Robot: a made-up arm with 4 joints.
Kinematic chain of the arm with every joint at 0, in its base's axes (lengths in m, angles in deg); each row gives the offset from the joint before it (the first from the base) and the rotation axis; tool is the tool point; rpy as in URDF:
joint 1: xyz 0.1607 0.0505 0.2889 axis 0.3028 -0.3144 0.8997
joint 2: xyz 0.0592 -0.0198 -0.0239 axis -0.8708 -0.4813 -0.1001
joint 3: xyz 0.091 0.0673 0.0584 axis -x
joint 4: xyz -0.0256 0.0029 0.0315 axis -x
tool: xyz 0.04 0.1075 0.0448 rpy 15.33 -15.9 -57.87
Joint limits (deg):
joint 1: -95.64..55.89
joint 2: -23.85..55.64
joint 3: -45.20..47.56
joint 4: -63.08..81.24
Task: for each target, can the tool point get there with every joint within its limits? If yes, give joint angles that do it. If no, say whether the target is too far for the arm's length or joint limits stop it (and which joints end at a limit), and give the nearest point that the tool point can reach.
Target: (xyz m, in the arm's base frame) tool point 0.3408 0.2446 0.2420
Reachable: yes | joints -5.76 47.03 40.28 -31.81
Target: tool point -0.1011 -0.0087 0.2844
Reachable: no: joint limits stop it (at a limit: joint 1, joint 3, joint 4) | nearest point 0.1411 -0.1304 0.2501 | short by 0.273 m
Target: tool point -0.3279 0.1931 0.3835
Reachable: no: too far | nearest point 0.0522 0.2300 0.4149 | short by 0.383 m
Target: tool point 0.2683 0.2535 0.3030
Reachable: yes | joints 20.85 10.25 21.03 36.25
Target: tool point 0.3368 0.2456 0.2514
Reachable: yes | joints -6.15 48.92 24.02 -19.70
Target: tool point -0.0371 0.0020 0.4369
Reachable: no: joint limits stop it (at a limit: joint 1, joint 2) | nearest point 0.0969 0.1333 0.4589 | short by 0.189 m
